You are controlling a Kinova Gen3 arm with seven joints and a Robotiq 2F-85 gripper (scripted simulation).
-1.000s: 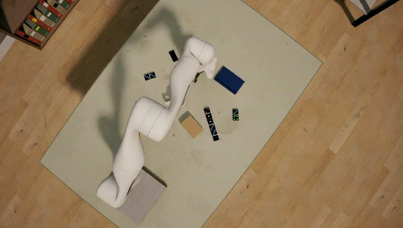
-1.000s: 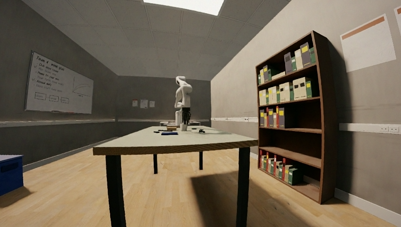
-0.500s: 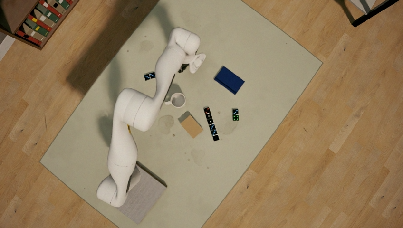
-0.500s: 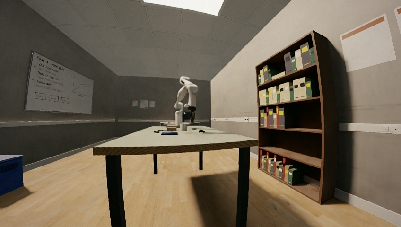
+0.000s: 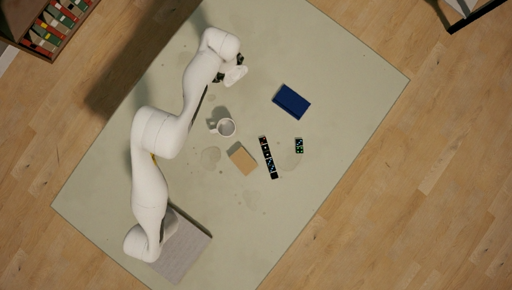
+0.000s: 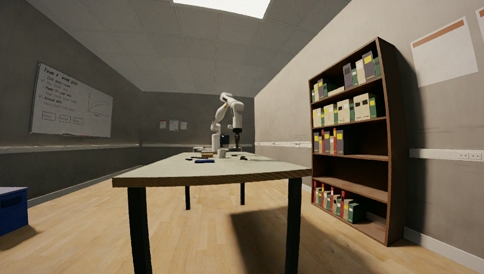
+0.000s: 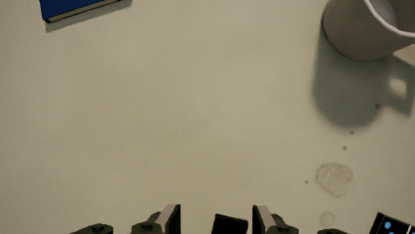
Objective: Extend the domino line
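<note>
Now: hand 50 mm to the right of the domino and 100 mm above it. Round my hand: white mug: 160 mm behind, 110 mm to the right, 70 mm below; then tan block: 210 mm behind, 230 mm to the right, 90 mm below.
</note>
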